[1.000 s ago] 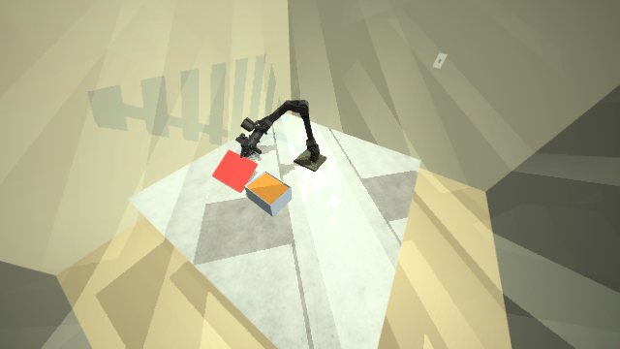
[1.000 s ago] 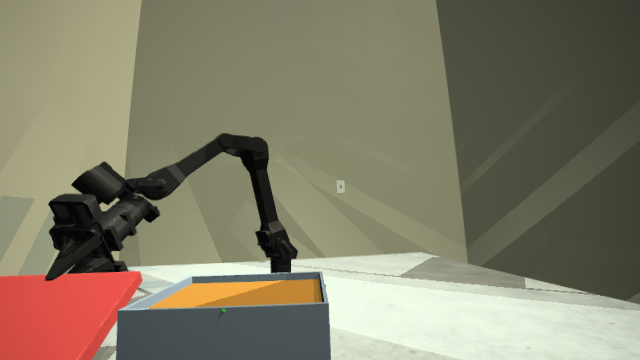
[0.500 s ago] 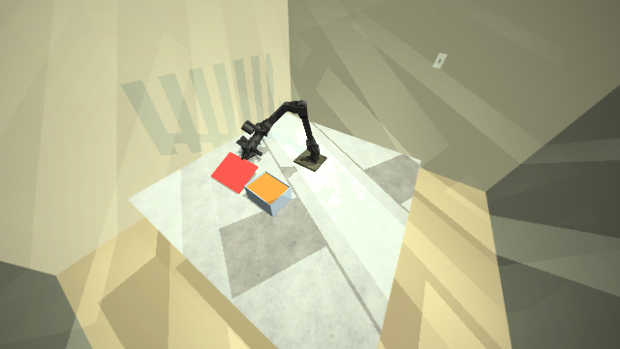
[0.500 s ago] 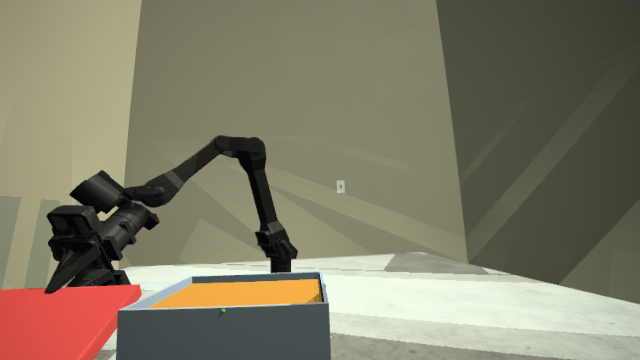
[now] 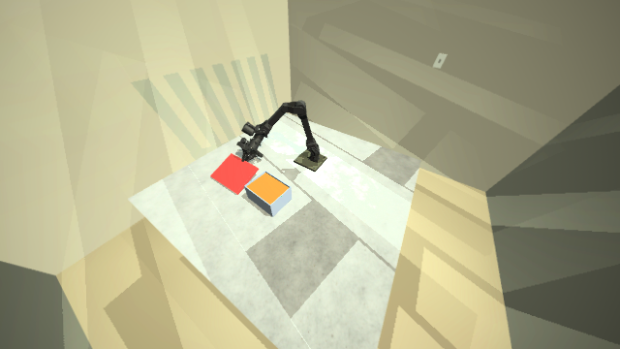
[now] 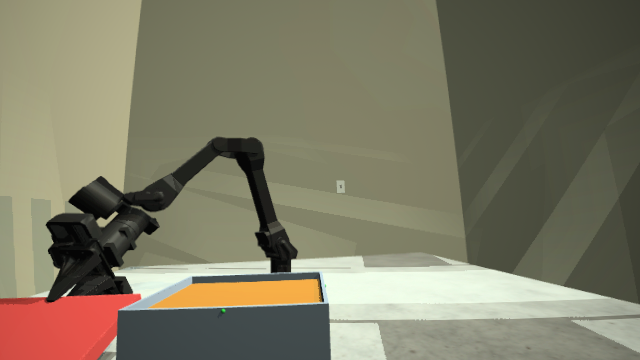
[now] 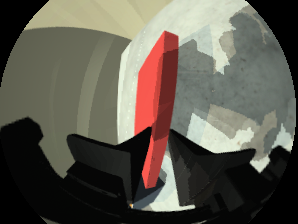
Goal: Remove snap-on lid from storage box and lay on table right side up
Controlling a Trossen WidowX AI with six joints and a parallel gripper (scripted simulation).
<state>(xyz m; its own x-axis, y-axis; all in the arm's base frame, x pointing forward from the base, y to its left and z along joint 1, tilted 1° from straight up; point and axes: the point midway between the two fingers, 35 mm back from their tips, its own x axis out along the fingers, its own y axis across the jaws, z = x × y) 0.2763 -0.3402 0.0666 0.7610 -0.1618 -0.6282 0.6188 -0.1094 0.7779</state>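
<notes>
Right now the red lid is 8 cm ahead of my gripper tip, 2 cm below it and 1 cm to the right of it. Also, from my gripper tip: storage box 27 cm to the left, 12 cm ahead, 2 cm below.
</notes>
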